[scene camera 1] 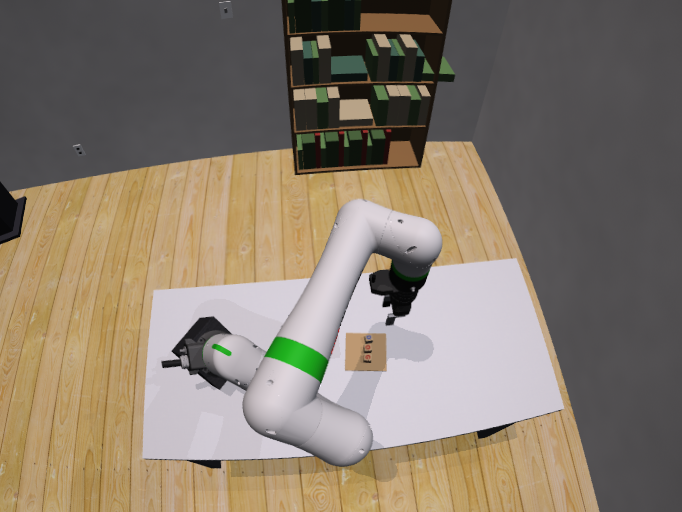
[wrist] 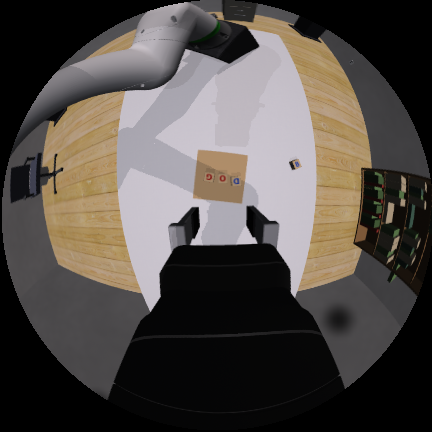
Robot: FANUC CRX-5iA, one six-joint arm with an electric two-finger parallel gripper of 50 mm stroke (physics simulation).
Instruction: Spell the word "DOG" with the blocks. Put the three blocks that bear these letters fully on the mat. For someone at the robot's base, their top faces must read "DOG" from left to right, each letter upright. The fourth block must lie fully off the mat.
Labels:
brown mat: scene camera 1; wrist
same spot on brown mat: (wrist: 234, 164) = (scene camera 1: 355, 341)

